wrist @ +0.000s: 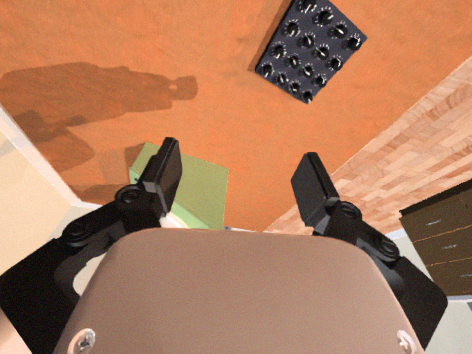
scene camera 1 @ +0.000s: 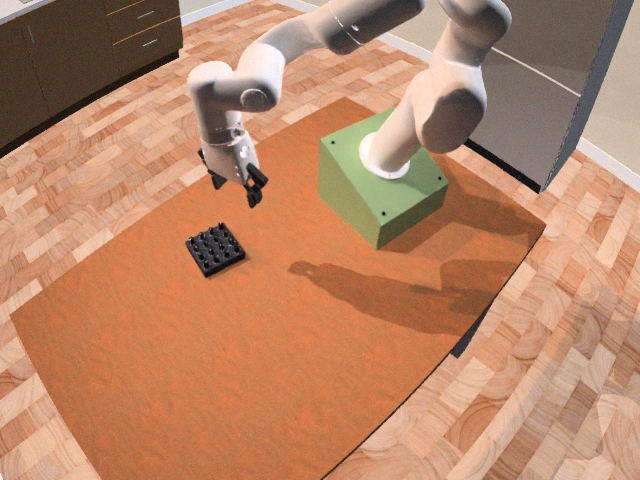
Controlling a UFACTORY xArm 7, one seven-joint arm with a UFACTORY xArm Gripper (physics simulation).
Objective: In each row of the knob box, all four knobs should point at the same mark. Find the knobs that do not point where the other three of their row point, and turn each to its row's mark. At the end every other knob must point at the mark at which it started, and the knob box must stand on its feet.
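Where they show: gripper, between the fingertips: (wrist: 240,160) (scene camera 1: 238,194); arm's base, origin of its link: (wrist: 172,225) (scene camera 1: 384,156).
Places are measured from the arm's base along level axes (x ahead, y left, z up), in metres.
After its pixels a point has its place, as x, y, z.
Note:
The black knob box (scene camera 1: 215,250) @[0.419, -0.086, -0.121] (wrist: 316,61) @[0.417, -0.113, -0.121] lies flat on the orange table top (scene camera 1: 222,351) @[0.540, 0.131, -0.143] (wrist: 220,115) @[0.260, -0.020, -0.143], with rows of black knobs on its upper face. It looks level and upright; its feet are hidden. In the wrist view it is at the top right, cut by the upper edge of the frame. White pointer lines and marks show on the knobs, too small to read surely in either view. My gripper (scene camera 1: 236,190) @[0.374, -0.021, 0.082] (wrist: 240,160) @[0.374, -0.021, 0.082] is open and empty. It hangs above the table, apart from the box, between the box and the arm's base side in the scene view.
The green base block (scene camera 1: 346,191) @[0.117, 0.004, -0.045] (wrist: 202,192) @[0.117, -0.040, -0.046] carries the arm, to the right of and behind the knob box in the scene view. The arm's shadow falls on the table right of the box. Brown cabinets (scene camera 1: 72,62) (wrist: 445,225) and a grey fridge (scene camera 1: 532,103) stand beyond the table.

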